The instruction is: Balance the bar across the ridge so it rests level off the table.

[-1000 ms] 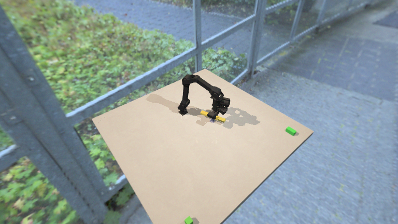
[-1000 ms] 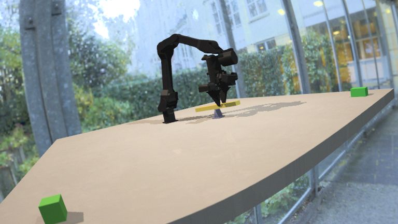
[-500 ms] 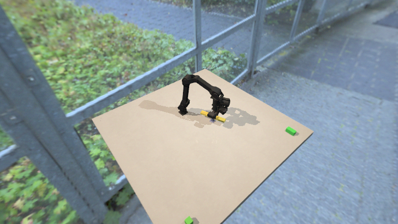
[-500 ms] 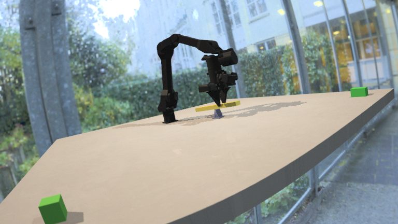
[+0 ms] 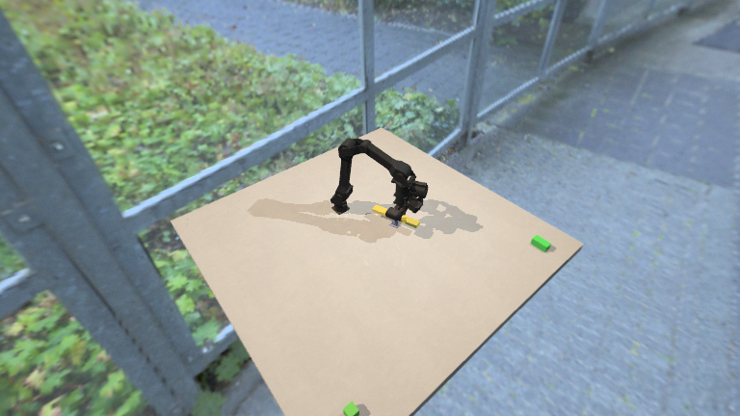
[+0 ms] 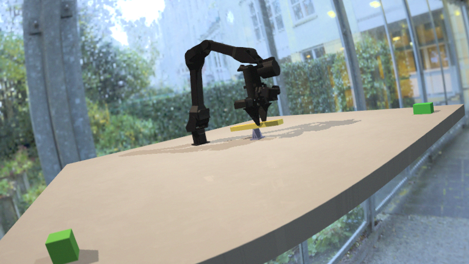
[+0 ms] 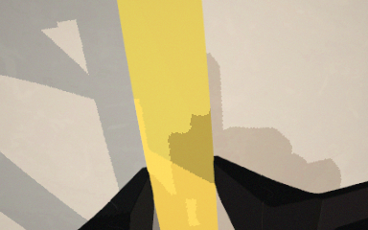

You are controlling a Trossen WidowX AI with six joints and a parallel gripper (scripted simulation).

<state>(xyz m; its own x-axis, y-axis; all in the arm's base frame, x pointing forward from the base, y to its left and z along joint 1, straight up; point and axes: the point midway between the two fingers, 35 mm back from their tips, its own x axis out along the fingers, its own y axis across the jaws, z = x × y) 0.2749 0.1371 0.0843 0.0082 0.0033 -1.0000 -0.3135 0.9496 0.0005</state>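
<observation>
The yellow bar is 3 cm behind my gripper tip and 1 cm to the right of it. The rest, counted from my gripper tip: green cube 64 cm to the right, 46 cm ahead, 3 cm below.
</observation>
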